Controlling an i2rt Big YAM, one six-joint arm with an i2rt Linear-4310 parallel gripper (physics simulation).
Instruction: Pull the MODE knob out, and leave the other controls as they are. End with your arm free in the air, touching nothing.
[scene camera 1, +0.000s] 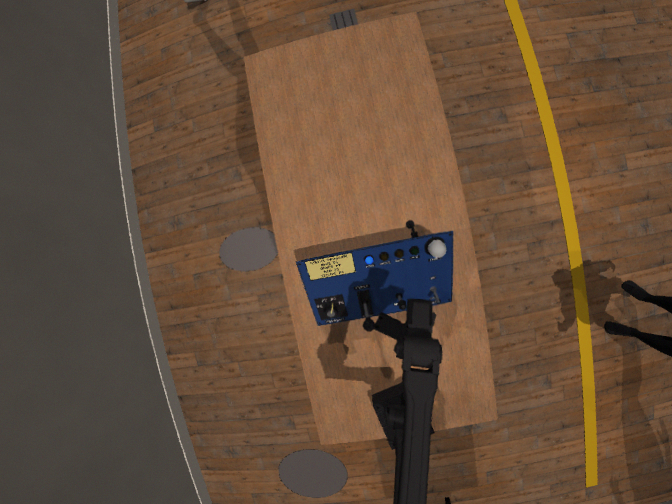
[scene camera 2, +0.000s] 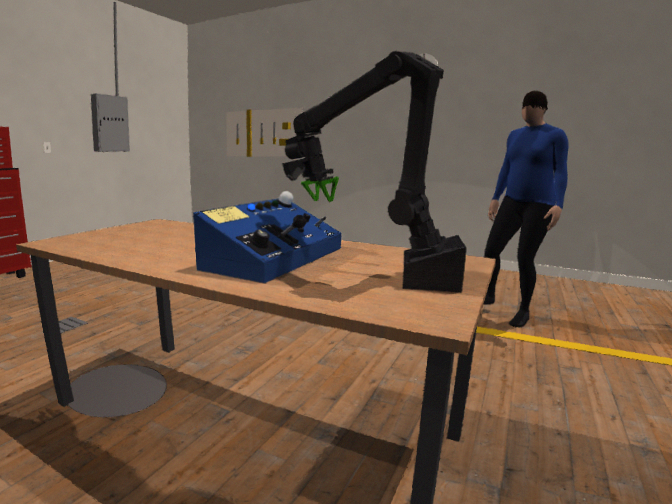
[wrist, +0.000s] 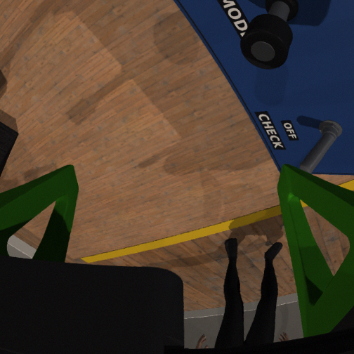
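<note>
The MODE knob (scene camera 1: 400, 299) (wrist: 266, 42) is black and stands off the blue panel (scene camera 1: 388, 279) (scene camera 2: 225, 248) (wrist: 320, 80). In the wrist view a length of grey shaft shows between its head and the collar at the panel. In the second scene view I cannot clearly tell it from the lever knob. My gripper (scene camera 2: 323, 200) (wrist: 177, 175) is wide open and empty, its green fingers in the air above the panel's front right part. The MODE knob is outside the fingers, apart from them. In the first scene view the arm hides the fingers.
The CHECK toggle (scene camera 1: 434, 294) (scene camera 2: 320, 221) (wrist: 319, 149) shows near the right fingertip in the wrist view; their gap is unclear. A black lever (scene camera 1: 365, 304), a rotary selector (scene camera 1: 331, 310) (scene camera 2: 261, 237) and a white dome (scene camera 1: 436, 248) (scene camera 2: 286, 198) are on the panel. A person (scene camera 2: 534, 157) stands beyond the table.
</note>
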